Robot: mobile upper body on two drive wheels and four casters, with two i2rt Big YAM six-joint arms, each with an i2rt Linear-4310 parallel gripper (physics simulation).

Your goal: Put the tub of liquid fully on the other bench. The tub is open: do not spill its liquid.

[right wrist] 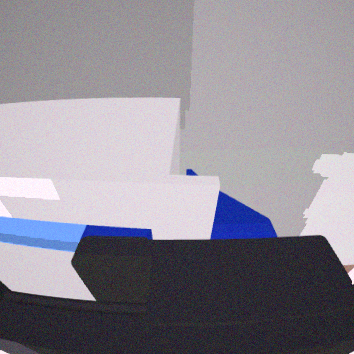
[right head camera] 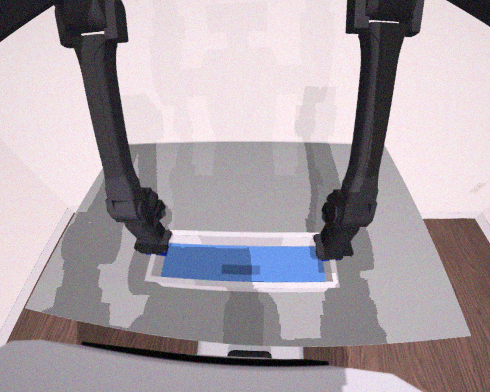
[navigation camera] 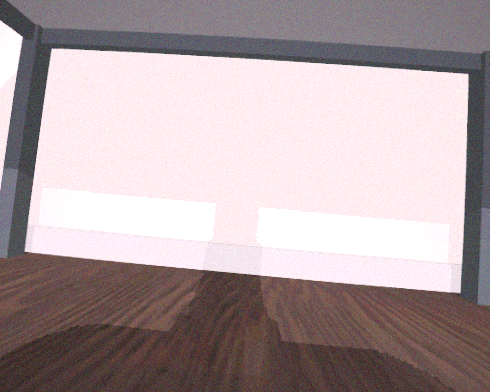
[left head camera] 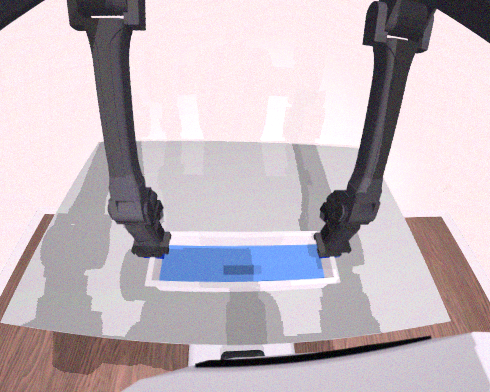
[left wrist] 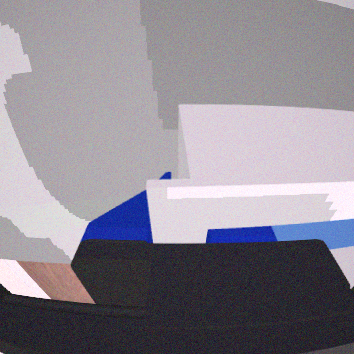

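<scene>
The white tub [left head camera: 240, 286] [right head camera: 240, 285] [left wrist: 260, 145] [right wrist: 90, 135] looks level, with blue liquid [left head camera: 285, 260] [right head camera: 285, 260] inside. It is over or on a grey bench top [left head camera: 405, 300] [right head camera: 430, 310]; whether its underside touches cannot be told. My left gripper [left head camera: 159, 254] [right head camera: 161, 252] [left wrist: 178, 179] is shut on the tub's left end wall, with blue fingertips on both sides of it. My right gripper [left head camera: 327, 256] [right head camera: 325, 257] [right wrist: 178, 177] is shut on the right end wall in the same way. A second bench cannot be made out.
Brown wood floor [left head camera: 125, 352] [right head camera: 450, 275] [navigation camera: 360, 320] shows around the bench's near corners and in the navigation view. There, a pale panel [navigation camera: 250, 140] in a dark frame [navigation camera: 260, 46] stands ahead. Part of my pale body [left head camera: 325, 370] [right head camera: 175, 375] shows at the bottom of both head views.
</scene>
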